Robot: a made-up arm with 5 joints. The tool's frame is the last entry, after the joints. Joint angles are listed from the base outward.
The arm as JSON. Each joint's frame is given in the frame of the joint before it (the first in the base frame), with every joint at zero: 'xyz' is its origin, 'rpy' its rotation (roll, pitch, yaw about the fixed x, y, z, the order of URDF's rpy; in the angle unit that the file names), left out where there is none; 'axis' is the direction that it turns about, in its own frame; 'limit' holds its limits. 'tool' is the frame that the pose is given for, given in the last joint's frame.
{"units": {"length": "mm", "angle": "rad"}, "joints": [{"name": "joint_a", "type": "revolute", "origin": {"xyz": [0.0, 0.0, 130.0], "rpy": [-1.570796, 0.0, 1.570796]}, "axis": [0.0, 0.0, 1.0], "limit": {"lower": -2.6, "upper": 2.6}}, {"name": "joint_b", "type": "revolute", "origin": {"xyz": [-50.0, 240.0, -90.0], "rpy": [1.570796, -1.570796, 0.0]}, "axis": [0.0, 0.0, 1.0], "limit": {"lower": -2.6, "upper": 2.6}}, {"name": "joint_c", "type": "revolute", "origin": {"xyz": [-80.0, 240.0, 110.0], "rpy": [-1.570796, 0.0, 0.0]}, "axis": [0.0, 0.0, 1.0], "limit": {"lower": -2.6, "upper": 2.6}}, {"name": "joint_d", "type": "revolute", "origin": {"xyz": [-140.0, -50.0, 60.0], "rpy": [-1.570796, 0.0, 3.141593]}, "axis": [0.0, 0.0, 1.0], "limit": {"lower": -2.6, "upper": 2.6}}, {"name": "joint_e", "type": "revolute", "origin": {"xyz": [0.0, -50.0, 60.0], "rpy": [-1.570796, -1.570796, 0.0]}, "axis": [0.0, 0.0, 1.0], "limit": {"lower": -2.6, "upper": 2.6}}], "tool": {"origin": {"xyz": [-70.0, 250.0, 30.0], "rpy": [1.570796, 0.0, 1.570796]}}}
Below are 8 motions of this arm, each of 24 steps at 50 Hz.
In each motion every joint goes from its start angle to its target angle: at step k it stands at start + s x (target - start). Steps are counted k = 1, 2, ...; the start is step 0. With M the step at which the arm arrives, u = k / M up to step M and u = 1 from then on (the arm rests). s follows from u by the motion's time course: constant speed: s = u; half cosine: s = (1 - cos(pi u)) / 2; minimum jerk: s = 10 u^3 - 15 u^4 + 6 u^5.
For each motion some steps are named. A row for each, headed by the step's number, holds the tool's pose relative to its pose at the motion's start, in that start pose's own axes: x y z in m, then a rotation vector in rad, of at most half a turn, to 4 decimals.
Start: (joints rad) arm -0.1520 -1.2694 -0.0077 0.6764 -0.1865
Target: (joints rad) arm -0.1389 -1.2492 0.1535 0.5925 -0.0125
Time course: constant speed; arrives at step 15
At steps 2, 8, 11, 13, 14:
2: -0.0007 -0.0011 0.0027 -0.0161 0.0054 -0.0058
8: -0.0032 -0.0048 0.0110 -0.0619 0.0203 -0.0255
11: -0.0048 -0.0067 0.0153 -0.0834 0.0271 -0.0365
13: -0.0060 -0.0081 0.0182 -0.0973 0.0313 -0.0443
14: -0.0066 -0.0087 0.0197 -0.1040 0.0334 -0.0483

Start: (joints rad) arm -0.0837 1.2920 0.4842 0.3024 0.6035
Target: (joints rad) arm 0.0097 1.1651 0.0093 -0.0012 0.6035
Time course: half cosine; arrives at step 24
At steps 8, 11, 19, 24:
8: -0.0050 -0.0175 -0.0463 0.0729 0.1412 -0.0735
11: -0.0138 -0.0293 -0.0812 0.1228 0.2461 -0.1317
19: -0.0551 -0.0532 -0.1674 0.2318 0.5098 -0.2891
24: -0.0681 -0.0573 -0.1857 0.2529 0.5690 -0.3263

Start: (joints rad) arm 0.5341 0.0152 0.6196 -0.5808 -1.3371
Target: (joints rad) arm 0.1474 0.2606 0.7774 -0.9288 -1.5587
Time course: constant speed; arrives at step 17
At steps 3, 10, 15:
3: -0.0258 -0.0275 0.0078 -0.0476 -0.0176 -0.0957
10: -0.0946 -0.0833 0.0322 -0.1804 -0.0470 -0.3133
15: -0.1495 -0.1140 0.0548 -0.2923 -0.0560 -0.4620

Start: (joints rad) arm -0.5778 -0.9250 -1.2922 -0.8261 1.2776
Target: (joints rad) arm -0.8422 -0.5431 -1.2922 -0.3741 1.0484
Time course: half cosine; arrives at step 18
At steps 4, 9, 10, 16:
4: -0.0017 0.0104 0.0114 -0.0929 -0.0369 -0.0164
9: -0.0075 0.0590 0.0436 -0.4054 -0.1431 -0.0487
10: -0.0087 0.0729 0.0491 -0.4778 -0.1639 -0.0514
16: -0.0119 0.1454 0.0621 -0.8014 -0.2401 -0.0425

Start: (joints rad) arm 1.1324 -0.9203 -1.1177 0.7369 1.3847
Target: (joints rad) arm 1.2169 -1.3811 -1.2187 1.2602 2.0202
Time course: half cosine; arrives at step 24
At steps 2, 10, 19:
2: 0.0011 0.0006 -0.0043 -0.0037 0.0067 0.0061
10: 0.0242 0.0095 -0.0871 -0.0989 0.1329 0.1145
19: 0.0688 0.0072 -0.1865 -0.2907 0.2728 0.1958

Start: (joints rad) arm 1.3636 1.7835 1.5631 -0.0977 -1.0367
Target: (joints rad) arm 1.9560 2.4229 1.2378 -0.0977 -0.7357
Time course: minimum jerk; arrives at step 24
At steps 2, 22, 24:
2: -0.0015 -0.0007 -0.0025 0.0009 0.0064 -0.0027
22: -0.4845 0.0212 -0.2145 0.2235 1.1782 -0.5968
24: -0.4872 0.0222 -0.2141 0.2251 1.1835 -0.6003

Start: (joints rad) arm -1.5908 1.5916 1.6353 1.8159 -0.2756
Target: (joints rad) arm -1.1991 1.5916 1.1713 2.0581 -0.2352
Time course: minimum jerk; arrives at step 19
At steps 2, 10, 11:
2: -0.0003 -0.0002 -0.0004 0.0085 -0.0017 0.0000
10: -0.0132 -0.0032 -0.0138 0.4648 -0.1227 0.0047
11: -0.0153 -0.0026 -0.0148 0.5441 -0.1506 0.0060

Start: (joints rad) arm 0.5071 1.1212 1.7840 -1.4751 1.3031
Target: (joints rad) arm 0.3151 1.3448 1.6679 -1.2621 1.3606
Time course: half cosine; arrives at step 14
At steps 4, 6, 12, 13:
4: 0.0108 -0.0044 -0.0144 -0.0124 0.0475 0.0192
6: 0.0219 -0.0079 -0.0305 -0.0275 0.0981 0.0425
12: 0.0498 -0.0102 -0.0782 -0.0808 0.2379 0.1230
13: 0.0514 -0.0100 -0.0814 -0.0849 0.2470 0.1290

